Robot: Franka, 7 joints.
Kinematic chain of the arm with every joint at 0, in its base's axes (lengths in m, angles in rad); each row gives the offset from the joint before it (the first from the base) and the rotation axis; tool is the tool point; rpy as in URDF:
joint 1: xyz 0 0 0.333 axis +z
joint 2: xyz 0 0 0 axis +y
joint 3: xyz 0 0 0.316 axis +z
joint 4: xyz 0.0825 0 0 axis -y
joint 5: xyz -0.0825 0 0.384 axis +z
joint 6: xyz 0 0 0 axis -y
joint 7: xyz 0.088 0 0 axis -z
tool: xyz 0 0 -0.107 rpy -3.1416 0 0
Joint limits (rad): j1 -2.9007..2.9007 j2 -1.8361..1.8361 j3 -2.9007..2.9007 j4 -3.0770..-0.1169 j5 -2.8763..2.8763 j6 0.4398..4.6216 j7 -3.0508..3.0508
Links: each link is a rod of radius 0.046 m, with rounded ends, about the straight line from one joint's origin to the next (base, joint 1, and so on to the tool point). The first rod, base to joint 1, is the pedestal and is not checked.
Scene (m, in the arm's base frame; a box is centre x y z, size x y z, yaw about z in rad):
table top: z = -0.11
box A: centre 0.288 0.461 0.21 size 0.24 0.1 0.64 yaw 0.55
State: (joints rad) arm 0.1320 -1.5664 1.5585 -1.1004 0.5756 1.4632 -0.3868
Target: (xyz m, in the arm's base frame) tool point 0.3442 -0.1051 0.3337
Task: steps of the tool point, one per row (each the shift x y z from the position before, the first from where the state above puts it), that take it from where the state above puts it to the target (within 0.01 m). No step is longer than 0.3 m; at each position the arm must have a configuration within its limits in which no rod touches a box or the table.
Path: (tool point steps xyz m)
1: 0.0361 0.1080 0.1836
2: 0.1197 0.0673 0.2168
3: 0.1829 -0.0225 0.2133
4: 0.1908 -0.1380 0.1700
5: 0.1305 -0.2364 0.0956
6: 0.1088 0.1239 -0.0668
7: 0.1164 0.0604 -0.1087
8: 0.0992 -0.0094 -0.1288
9: 0.0595 -0.0678 -0.1273
10: 0.0070 -0.1010 -0.1098
11: -0.0449 -0.1038 -0.0850
12: -0.0838 -0.0811 -0.0612
13: 0.0124 -0.0535 -0.0774
14: -0.0174 -0.0794 -0.0589

